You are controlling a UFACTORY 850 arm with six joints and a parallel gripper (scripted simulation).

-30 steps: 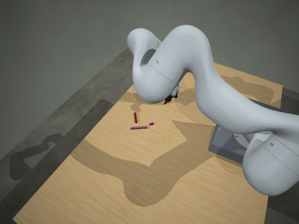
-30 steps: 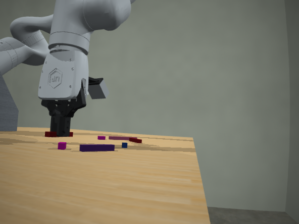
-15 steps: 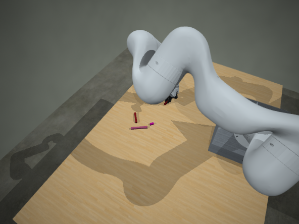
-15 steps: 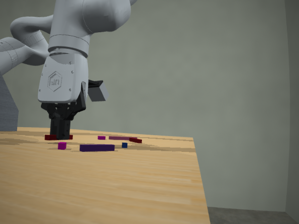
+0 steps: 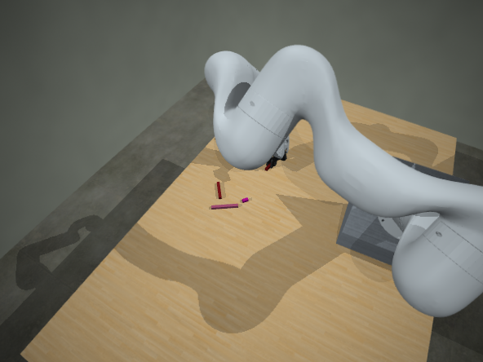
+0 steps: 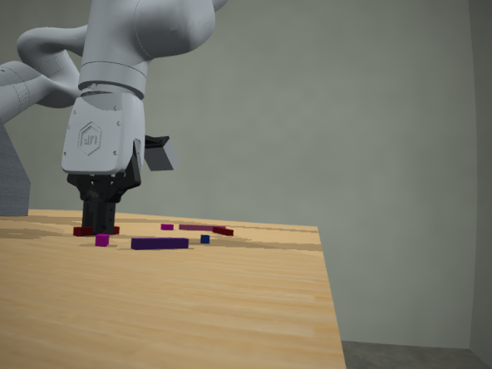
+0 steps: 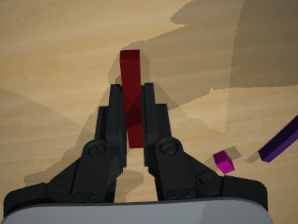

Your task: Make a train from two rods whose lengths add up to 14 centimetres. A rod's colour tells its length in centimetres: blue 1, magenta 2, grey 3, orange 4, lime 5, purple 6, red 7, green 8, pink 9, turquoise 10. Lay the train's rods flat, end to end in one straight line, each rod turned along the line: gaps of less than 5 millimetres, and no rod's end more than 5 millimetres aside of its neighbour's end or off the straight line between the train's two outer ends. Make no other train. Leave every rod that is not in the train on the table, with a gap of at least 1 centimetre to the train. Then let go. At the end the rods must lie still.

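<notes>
Now: hand 20 cm to the right of the red rod, 12 cm short of it and 2 cm above it. Also, from my hand: pink rod (25 cm to the left, 7 cm ahead, 2 cm below); purple rod (11 cm ahead, 6 cm to the right, 2 cm below); blue cube (13 cm ahead, 2 cm to the left, 2 cm below).
</notes>
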